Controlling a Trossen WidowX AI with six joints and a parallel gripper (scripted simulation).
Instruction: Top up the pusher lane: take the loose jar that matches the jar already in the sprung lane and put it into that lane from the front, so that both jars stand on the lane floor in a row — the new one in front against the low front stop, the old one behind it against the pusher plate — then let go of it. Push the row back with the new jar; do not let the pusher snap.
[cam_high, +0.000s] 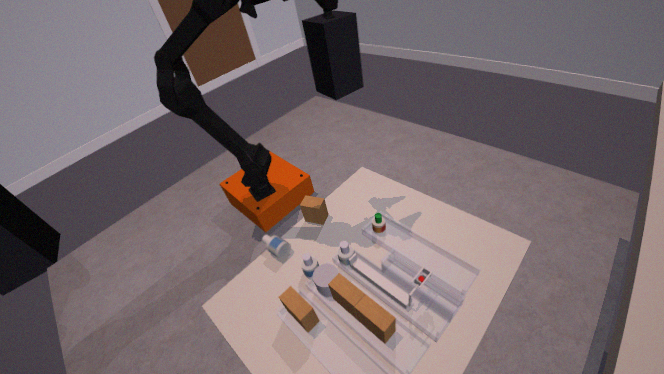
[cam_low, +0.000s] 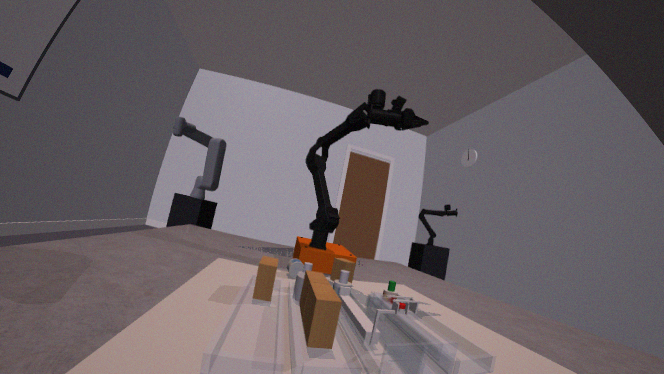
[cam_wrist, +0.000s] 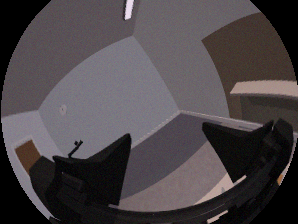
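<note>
Right now my gripper tip is 20 cm short of the grey cylinder, 30 cm to the left of it and 56 cm above it.
</note>
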